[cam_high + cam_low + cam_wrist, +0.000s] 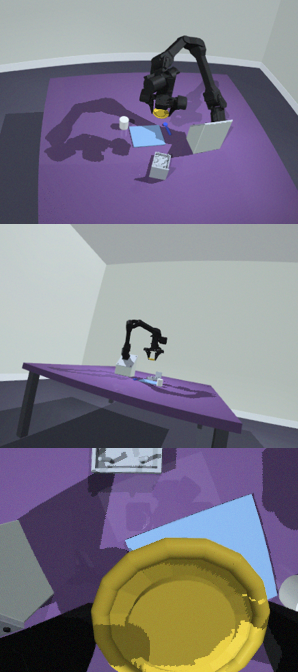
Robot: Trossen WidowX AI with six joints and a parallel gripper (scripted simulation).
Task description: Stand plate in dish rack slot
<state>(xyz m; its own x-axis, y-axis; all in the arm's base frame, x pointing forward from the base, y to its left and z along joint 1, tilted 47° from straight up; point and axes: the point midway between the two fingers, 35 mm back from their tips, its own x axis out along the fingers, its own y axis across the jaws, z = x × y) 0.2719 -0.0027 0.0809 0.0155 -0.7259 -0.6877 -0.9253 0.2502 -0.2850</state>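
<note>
Right now the grey dish rack is 16 cm below my gripper tip, 14 cm to the left of it and 1 cm ahead of it. From my gripper tip the other things lie so: light blue mat (18 cm below, 5 cm to the right, 2 cm ahead); then blue spoon (18 cm below, 9 cm to the right, 9 cm behind); then yellow plate (1 cm above).
</note>
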